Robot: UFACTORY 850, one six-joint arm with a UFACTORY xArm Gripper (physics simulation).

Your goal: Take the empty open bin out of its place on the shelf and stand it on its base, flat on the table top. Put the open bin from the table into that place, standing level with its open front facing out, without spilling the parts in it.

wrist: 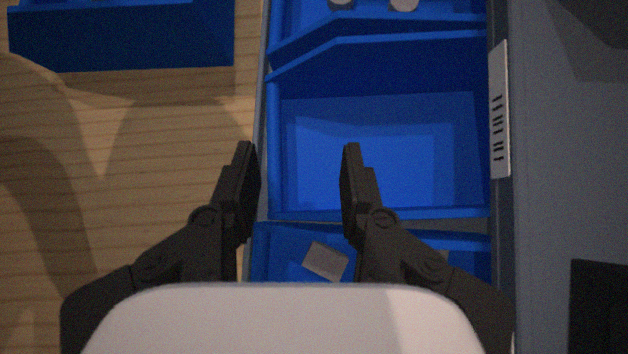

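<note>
The empty open bin (370, 170) is blue and stands in its place on the grey shelf (545, 210), between two other blue bins. Its low front edge is on the left, towards the wooden table (165, 150). Another blue bin (145, 42) stands on the table at the upper left; its side wall and part of its rim show, and its contents are mostly cut off by the frame. My gripper (299, 162) is open, with nothing between the fingers. The left finger is over the shelf's front edge and the right finger is over the empty bin.
A neighbouring blue bin (310, 32) with round grey parts is above the empty one. Another blue bin (280, 240) below holds a grey block (325, 261). A white label (500, 110) is on the shelf at the right. A dark block shape is at the lower right.
</note>
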